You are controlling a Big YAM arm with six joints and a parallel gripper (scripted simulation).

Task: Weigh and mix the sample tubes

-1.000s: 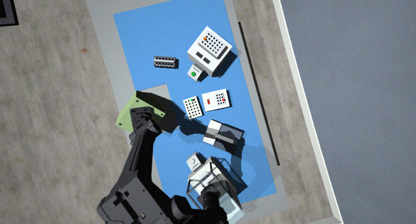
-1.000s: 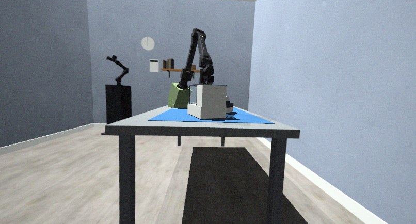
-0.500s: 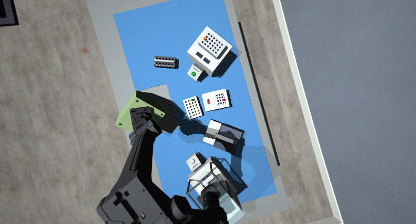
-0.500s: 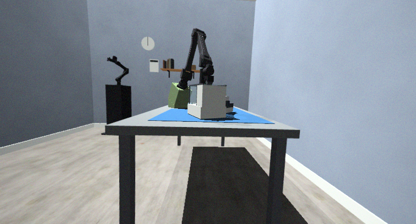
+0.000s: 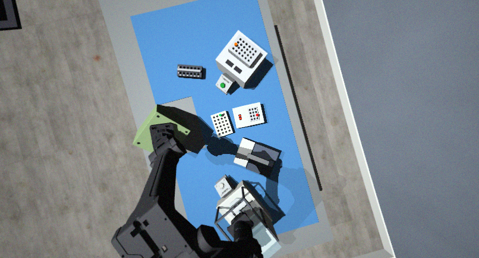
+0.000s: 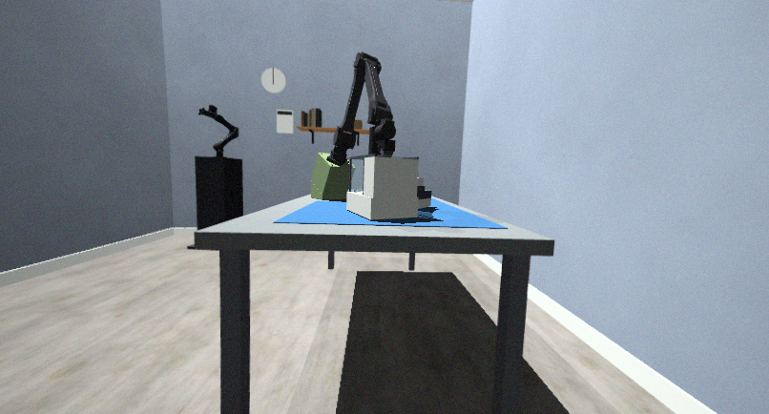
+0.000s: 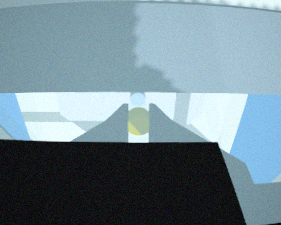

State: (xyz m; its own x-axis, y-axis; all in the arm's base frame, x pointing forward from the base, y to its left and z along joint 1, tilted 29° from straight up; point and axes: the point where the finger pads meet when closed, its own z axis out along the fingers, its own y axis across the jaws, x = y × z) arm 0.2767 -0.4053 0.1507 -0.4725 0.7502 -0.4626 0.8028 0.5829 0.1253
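Right now the balance pan is 1 cm to the left of my hand and 5 cm below it. From my hand the other things lie so: dry block DB: 13 cm ahead, 47 cm to the left, 9 cm below; then white rack RK: 2 cm behind, 45 cm to the left, 11 cm below; then spectrophotometer SP: 13 cm ahead, 24 cm to the left, 6 cm below.
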